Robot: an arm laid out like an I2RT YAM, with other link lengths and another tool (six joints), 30 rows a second.
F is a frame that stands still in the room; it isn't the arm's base.
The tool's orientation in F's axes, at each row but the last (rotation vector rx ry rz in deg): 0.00 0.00 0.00; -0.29 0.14 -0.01; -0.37 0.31 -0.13; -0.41 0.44 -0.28; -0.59 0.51 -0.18; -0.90 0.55 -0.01; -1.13 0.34 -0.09; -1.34 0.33 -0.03; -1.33 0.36 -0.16; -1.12 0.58 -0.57
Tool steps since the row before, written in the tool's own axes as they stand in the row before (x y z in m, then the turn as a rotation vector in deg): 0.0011 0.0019 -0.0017 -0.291 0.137 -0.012; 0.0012 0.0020 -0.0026 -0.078 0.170 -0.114; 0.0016 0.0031 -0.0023 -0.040 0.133 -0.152; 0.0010 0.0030 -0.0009 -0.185 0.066 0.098; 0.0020 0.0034 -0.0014 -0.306 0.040 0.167; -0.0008 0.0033 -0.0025 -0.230 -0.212 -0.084; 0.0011 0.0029 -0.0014 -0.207 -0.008 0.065; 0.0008 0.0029 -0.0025 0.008 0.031 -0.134; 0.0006 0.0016 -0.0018 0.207 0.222 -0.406; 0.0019 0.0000 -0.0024 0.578 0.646 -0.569
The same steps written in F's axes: 0.0011 0.0019 -0.0017 -0.291 0.137 -0.012; 0.0012 0.0020 -0.0026 -0.078 0.169 -0.115; 0.0016 0.0031 -0.0023 -0.041 0.132 -0.153; 0.0010 0.0030 -0.0009 -0.184 0.068 0.099; 0.0020 0.0034 -0.0015 -0.304 0.043 0.169; -0.0008 0.0033 -0.0025 -0.231 -0.213 -0.078; 0.0011 0.0029 -0.0015 -0.207 -0.006 0.066; 0.0008 0.0028 -0.0026 0.007 0.028 -0.135; 0.0006 0.0016 -0.0018 0.205 0.212 -0.412; 0.0019 -0.0001 -0.0024 0.578 0.629 -0.587
